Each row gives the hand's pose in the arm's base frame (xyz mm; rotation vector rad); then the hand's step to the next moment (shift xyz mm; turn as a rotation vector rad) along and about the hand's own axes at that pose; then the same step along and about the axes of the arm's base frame.
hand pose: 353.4 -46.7 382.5 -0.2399 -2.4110 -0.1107
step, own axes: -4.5 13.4 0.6 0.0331 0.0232 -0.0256
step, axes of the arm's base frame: 5.6 12.6 -3.2 -0.0032 0.0237 0.0414
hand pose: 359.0 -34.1 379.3 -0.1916 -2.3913 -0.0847
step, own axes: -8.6 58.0 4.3 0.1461 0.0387 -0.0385
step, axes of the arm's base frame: 12.8 56.7 -8.6 -0.0742 0.0505 0.1276
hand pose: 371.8 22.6 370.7 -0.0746 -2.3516 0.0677
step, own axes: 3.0 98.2 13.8 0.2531 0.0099 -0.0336
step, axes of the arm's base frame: -8.6 97.8 -14.6 -0.1539 0.0296 0.2018
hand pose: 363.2 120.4 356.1 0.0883 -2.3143 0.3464
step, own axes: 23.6 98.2 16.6 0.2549 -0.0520 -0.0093
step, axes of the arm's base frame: -44.6 90.8 -15.7 -0.1617 -0.0365 0.2007
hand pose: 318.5 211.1 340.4 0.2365 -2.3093 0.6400
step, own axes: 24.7 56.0 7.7 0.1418 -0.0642 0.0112
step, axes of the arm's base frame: -41.7 44.6 -9.0 -0.0877 -0.0590 0.1149
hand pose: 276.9 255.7 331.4 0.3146 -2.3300 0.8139
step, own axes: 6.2 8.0 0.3 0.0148 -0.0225 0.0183
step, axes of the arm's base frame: -8.2 6.0 0.0 -0.0111 -0.0292 0.0091
